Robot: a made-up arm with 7 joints. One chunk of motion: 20 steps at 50 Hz.
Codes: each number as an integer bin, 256 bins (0 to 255) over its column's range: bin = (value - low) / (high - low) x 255, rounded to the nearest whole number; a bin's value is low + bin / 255 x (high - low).
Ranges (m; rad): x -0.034..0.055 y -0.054..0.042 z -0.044..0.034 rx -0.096..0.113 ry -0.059..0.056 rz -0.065..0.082
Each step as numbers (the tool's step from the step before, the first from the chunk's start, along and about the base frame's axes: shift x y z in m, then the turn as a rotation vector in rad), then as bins.
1 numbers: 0.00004 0.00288 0.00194 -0.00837 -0.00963 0.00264
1 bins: 98 151 150 107 109 117
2 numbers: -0.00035 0.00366 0.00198 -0.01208 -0.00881 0.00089
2 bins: 96 153 150 102 111 114
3 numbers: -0.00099 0.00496 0.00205 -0.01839 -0.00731 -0.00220
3 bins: 95 157 151 95 115 109
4 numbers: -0.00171 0.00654 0.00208 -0.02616 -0.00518 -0.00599
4 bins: 93 161 151 85 119 102
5 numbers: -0.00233 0.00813 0.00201 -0.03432 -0.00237 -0.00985
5 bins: 91 165 150 75 126 96
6 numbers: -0.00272 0.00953 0.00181 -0.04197 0.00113 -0.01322
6 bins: 90 169 150 66 133 90
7 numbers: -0.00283 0.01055 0.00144 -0.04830 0.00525 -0.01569
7 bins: 89 171 149 58 142 86
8 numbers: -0.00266 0.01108 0.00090 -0.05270 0.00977 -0.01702
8 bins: 90 173 147 53 152 83
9 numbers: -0.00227 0.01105 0.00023 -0.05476 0.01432 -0.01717
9 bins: 91 173 145 50 163 83
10 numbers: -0.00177 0.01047 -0.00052 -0.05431 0.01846 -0.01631
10 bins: 92 171 142 51 172 84
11 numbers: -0.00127 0.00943 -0.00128 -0.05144 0.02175 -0.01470
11 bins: 94 168 140 54 179 87
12 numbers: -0.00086 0.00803 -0.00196 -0.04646 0.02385 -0.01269
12 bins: 95 165 137 60 184 91
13 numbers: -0.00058 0.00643 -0.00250 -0.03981 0.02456 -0.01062
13 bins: 96 161 136 69 185 94
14 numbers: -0.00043 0.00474 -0.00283 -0.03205 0.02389 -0.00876
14 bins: 96 156 135 78 184 98
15 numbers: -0.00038 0.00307 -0.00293 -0.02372 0.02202 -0.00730
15 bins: 96 152 134 88 180 100
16 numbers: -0.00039 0.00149 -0.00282 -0.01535 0.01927 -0.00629
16 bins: 96 147 135 98 174 102
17 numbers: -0.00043 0.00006 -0.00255 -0.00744 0.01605 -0.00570
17 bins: 96 144 136 108 166 103
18 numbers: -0.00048 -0.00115 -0.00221 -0.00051 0.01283 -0.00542
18 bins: 96 140 137 117 159 103
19 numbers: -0.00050 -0.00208 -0.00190 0.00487 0.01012 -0.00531
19 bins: 96 138 138 123 153 104
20 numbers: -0.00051 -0.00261 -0.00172 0.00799 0.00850 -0.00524
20 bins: 96 137 138 127 150 104
